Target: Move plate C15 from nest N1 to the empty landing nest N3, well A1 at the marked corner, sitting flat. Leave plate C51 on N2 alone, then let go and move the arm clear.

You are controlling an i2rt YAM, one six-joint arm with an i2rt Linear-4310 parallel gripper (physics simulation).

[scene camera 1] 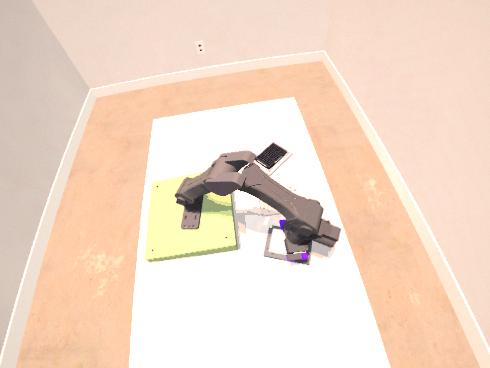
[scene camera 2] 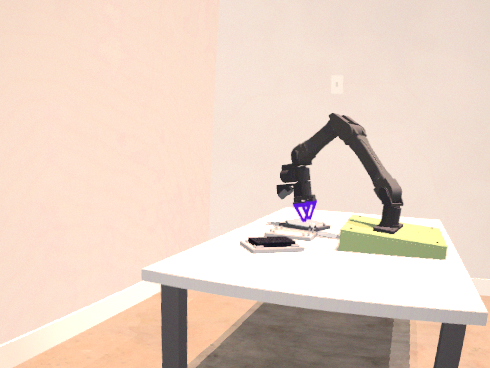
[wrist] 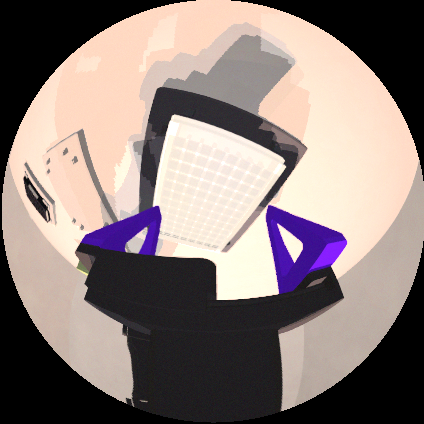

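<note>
A white well plate (scene camera 1: 277,243) (scene camera 2: 300,222) (wrist: 215,185) sits in a dark nest (scene camera 1: 268,243) (scene camera 2: 323,227) (wrist: 156,107). A black plate (scene camera 1: 271,155) (scene camera 2: 271,242) (wrist: 36,199) sits on a light nest (scene camera 1: 285,163) (scene camera 2: 297,247). A pale nest without a plate (scene camera 2: 287,234) (wrist: 75,170) lies between them, mostly hidden by the arm in scene camera 1. Plate and nest labels and the A1 marks are not readable. My gripper (scene camera 1: 294,240) (scene camera 2: 305,219) (wrist: 213,210) is open and empty, pointing down low over the white plate. In the wrist view the plate looks turned slightly relative to the fingers.
The arm's base stands on a yellow-green block (scene camera 1: 175,240) (scene camera 2: 390,247) on the white table (scene camera 1: 225,310) (scene camera 2: 240,275). The arm spans over the pale nest. The black plate's nest lies near the table's side edge.
</note>
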